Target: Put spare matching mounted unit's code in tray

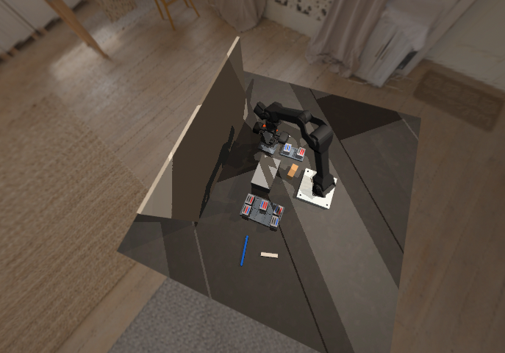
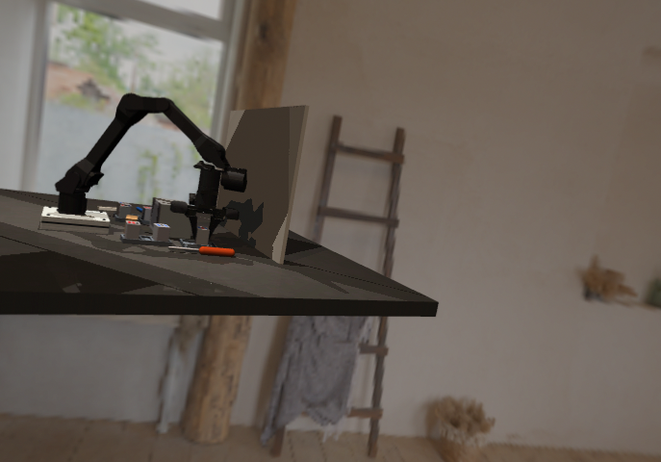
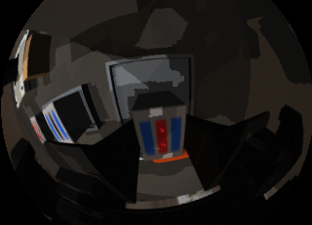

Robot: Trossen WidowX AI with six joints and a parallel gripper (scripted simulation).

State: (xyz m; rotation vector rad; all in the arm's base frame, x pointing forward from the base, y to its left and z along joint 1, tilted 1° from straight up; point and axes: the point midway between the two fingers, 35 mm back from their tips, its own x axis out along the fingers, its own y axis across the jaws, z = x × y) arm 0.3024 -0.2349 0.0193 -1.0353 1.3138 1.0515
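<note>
The grey spare lies 2 cm above my gripper tip. Round my gripper tip: orange block: 16 cm to the left, 15 cm behind; dark rimmed tray: 2 cm below; grey mounted unit: 22 cm to the left, 3 cm above, 2 cm behind.
</note>
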